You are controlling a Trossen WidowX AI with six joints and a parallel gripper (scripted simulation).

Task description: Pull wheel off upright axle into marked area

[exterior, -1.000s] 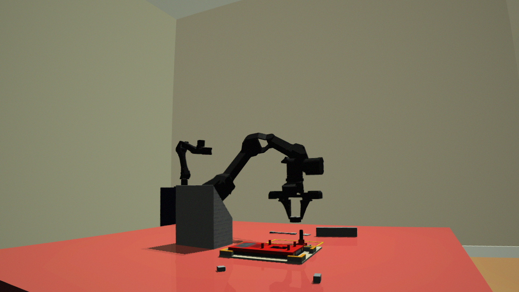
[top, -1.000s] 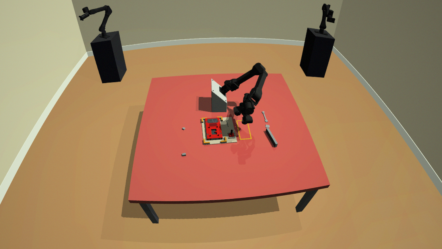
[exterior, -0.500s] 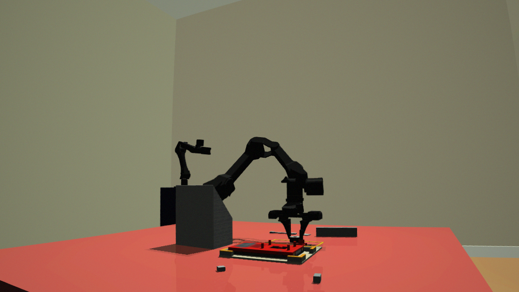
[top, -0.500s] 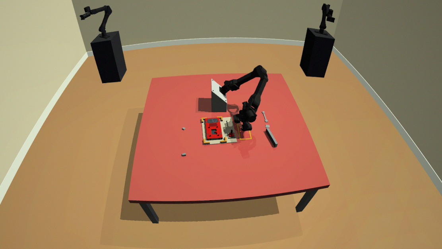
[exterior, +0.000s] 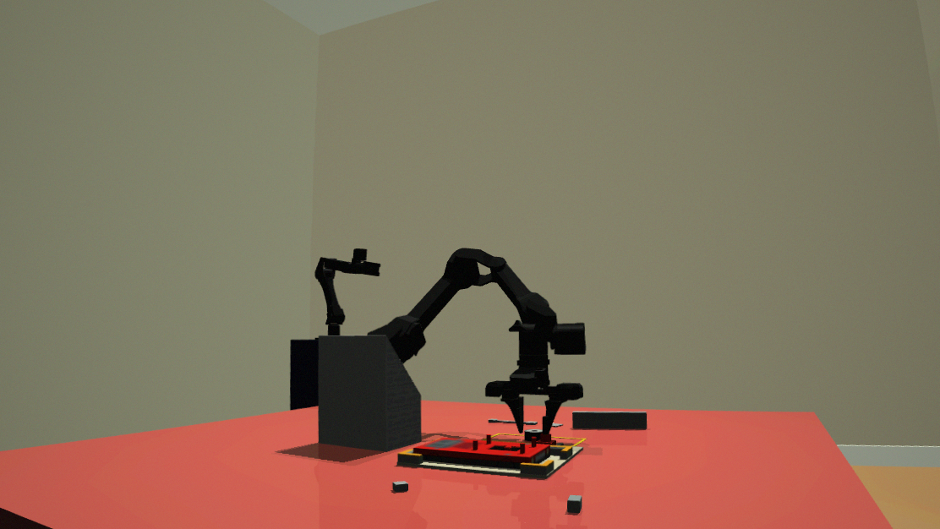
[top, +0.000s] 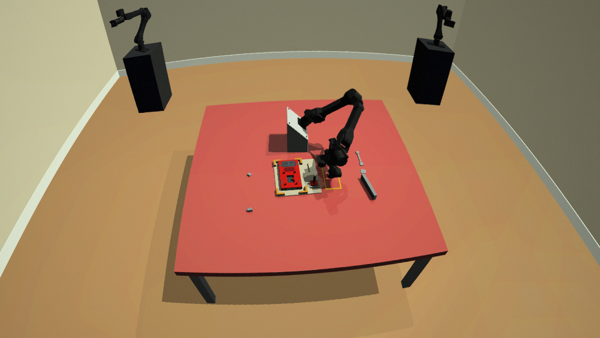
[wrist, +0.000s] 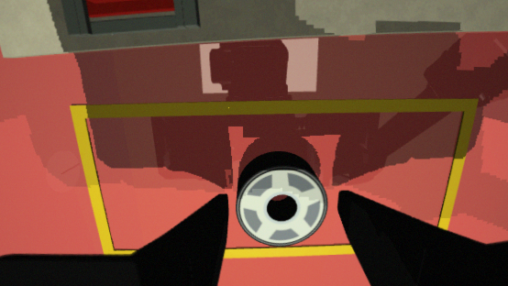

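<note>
Now: gripper tip right at the wheel. Also, from my gripper tip: axle: 9 cm to the right, 6 cm ahead, 2 cm above.
</note>
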